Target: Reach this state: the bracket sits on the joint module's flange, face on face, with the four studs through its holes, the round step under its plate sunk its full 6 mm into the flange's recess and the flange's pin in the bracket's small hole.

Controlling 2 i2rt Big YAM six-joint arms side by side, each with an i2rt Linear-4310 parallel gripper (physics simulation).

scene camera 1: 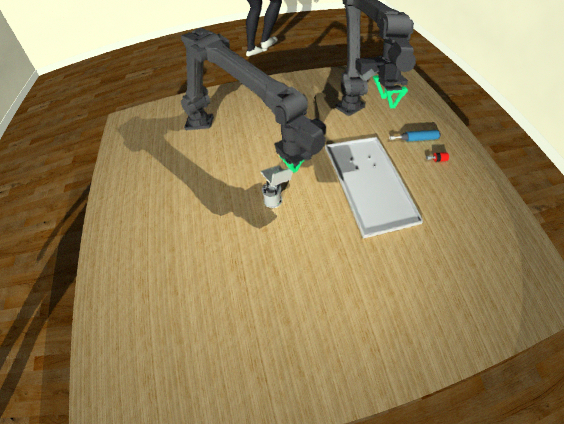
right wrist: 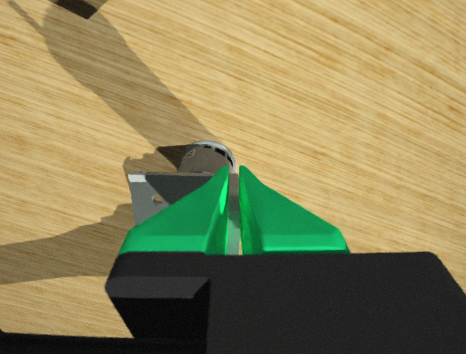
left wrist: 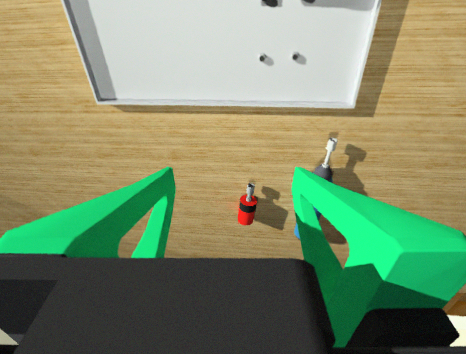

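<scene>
The grey bracket is held tilted by my right gripper, which is shut on one of its plates. The other plate, with a small hole, extends to the left in the right wrist view. The round joint module stands on the table directly below the bracket, close to it; whether they touch I cannot tell. The bracket hides most of the flange in the right wrist view, so studs, pin and recess cannot be made out. My left gripper is open and empty, high above the table.
A white tray with several small fasteners lies right of the module in the scene view. A blue-handled driver and a short red tool lie beyond the tray, below my left gripper in its wrist view.
</scene>
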